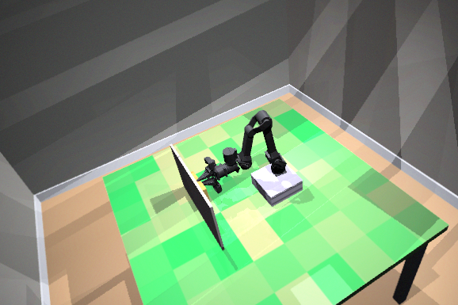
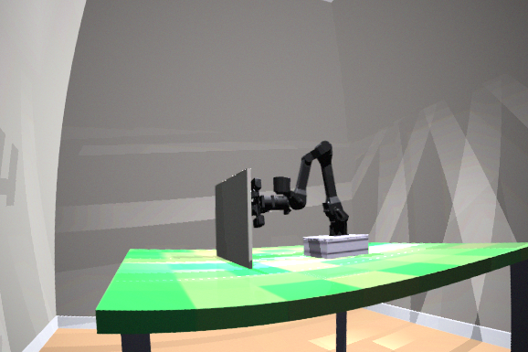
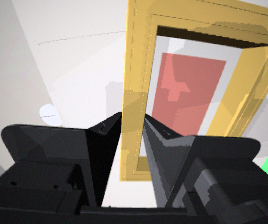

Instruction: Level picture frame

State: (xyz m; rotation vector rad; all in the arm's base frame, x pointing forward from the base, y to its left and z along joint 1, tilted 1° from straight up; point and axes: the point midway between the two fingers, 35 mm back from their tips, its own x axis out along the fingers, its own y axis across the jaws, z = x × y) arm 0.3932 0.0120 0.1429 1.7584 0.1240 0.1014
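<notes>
Now: gripper tip 1 cm short of the picture frame, 1 cm to the right of it and 5 cm above it. Also, from my gripper tip: wall panel (2 cm ahead, 1 cm to the left, 7 cm below).
</notes>
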